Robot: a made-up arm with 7 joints. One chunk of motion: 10 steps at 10 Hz.
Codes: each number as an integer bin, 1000 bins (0 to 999) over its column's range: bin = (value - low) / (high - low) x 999, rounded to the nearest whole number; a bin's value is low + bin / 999 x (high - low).
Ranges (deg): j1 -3..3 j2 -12..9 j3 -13..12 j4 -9..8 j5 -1..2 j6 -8..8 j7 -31..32
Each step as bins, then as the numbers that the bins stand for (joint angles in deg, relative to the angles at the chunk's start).
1 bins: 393 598 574 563 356 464 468
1 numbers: -0.64 0.57 1.36 0.58 0.07 -0.57 -1.49
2 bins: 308 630 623 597 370 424 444
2 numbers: -1.15 1.24 2.59 1.16 0.11 -1.21 -3.00
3 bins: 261 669 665 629 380 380 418
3 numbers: -1.43 2.06 3.64 1.70 0.14 -1.91 -4.64
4 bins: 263 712 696 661 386 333 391
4 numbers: -1.42 2.97 4.42 2.25 0.16 -2.67 -6.34
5 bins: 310 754 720 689 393 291 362
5 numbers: -1.14 3.85 5.02 2.72 0.18 -3.34 -8.17
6 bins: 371 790 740 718 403 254 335
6 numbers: -0.77 4.61 5.52 3.22 0.21 -3.93 -9.87
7 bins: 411 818 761 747 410 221 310
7 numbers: -0.53 5.20 6.04 3.71 0.23 -4.46 -11.45
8 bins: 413 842 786 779 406 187 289
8 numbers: -0.52 5.70 6.67 4.26 0.22 -5.01 -12.77
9 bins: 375 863 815 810 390 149 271
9 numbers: -0.75 6.14 7.40 4.78 0.17 -5.61 -13.91
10 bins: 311 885 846 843 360 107 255
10 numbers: -1.13 6.60 8.17 5.35 0.08 -6.29 -14.92
